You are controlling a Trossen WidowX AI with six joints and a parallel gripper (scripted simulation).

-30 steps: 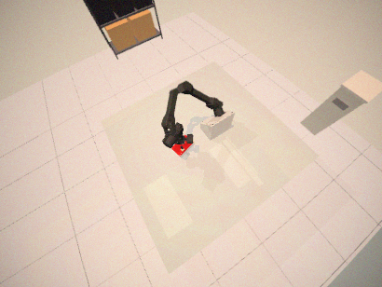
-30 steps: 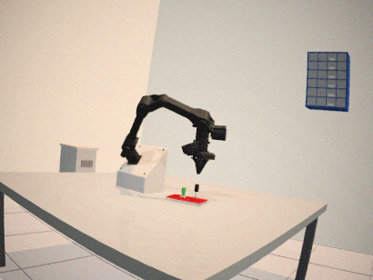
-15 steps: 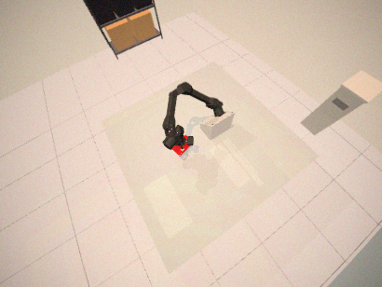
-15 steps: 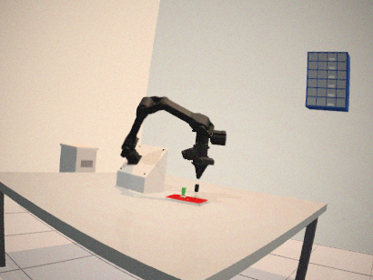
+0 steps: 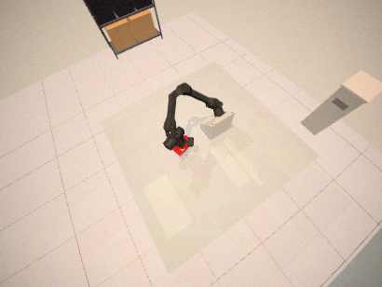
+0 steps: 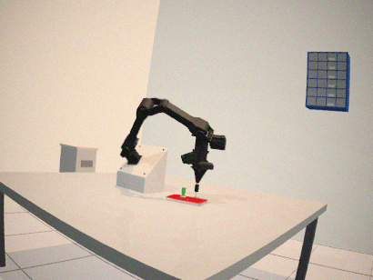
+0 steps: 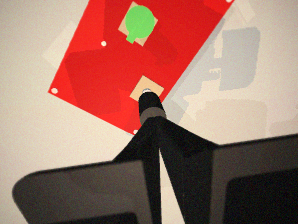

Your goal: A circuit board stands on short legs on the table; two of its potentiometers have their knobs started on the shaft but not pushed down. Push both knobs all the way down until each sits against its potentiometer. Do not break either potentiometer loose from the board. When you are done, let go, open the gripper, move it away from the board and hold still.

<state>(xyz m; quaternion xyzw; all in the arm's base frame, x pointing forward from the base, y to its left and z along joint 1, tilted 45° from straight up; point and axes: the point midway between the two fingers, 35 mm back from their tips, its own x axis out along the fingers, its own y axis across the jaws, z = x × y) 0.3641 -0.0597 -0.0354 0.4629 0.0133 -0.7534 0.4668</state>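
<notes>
The black knob lies 2 cm below my gripper tip. From my gripper tip the other things lie so: green knob 4 cm to the right, 4 cm below, 4 cm behind.
</notes>
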